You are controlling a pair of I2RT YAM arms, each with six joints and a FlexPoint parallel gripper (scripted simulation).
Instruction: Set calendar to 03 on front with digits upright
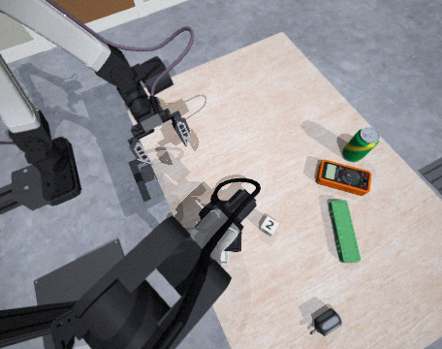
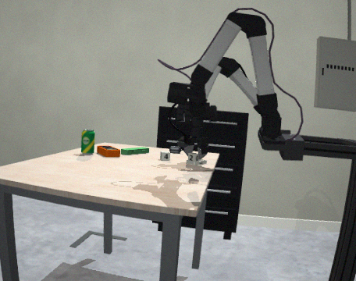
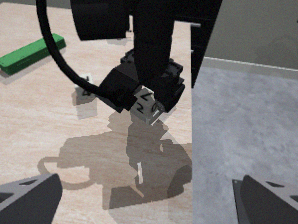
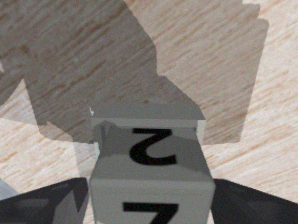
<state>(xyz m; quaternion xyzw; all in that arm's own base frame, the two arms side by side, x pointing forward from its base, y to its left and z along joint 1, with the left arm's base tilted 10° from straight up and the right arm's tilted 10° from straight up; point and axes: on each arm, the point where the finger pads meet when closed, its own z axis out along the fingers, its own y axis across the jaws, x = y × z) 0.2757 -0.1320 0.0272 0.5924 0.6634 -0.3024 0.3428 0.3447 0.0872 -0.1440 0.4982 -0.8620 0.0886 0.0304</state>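
Note:
Now: the white tray 30 mm below my right hand, 10 mm to the right of it and 10 mm behind it. The rest, counted from my right hand: black plug adapter 290 mm to the right, 160 mm ahead, 20 mm below; green bar 340 mm ahead, 110 mm to the right, 20 mm below.

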